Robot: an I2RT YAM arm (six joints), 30 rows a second.
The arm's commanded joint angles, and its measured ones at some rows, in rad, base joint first. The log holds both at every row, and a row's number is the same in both.
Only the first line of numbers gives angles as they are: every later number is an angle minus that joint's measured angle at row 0.
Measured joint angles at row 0:
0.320, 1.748, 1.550, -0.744, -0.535, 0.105
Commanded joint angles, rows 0 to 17:
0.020, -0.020, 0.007, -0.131, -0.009, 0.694
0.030, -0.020, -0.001, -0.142, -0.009, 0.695
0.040, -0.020, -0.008, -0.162, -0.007, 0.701
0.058, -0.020, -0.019, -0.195, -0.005, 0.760
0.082, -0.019, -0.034, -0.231, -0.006, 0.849
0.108, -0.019, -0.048, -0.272, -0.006, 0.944
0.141, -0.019, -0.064, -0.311, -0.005, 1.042
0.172, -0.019, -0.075, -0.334, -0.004, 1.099
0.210, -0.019, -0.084, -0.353, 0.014, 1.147
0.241, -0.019, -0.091, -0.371, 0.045, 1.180
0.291, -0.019, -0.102, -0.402, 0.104, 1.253
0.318, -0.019, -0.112, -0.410, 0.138, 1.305
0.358, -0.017, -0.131, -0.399, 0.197, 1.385
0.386, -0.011, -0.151, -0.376, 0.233, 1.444
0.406, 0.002, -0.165, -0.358, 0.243, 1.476
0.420, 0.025, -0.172, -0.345, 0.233, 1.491
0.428, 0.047, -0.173, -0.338, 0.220, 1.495
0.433, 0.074, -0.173, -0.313, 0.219, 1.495
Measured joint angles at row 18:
0.420, 0.011, -0.159, -0.346, 0.168, 1.379
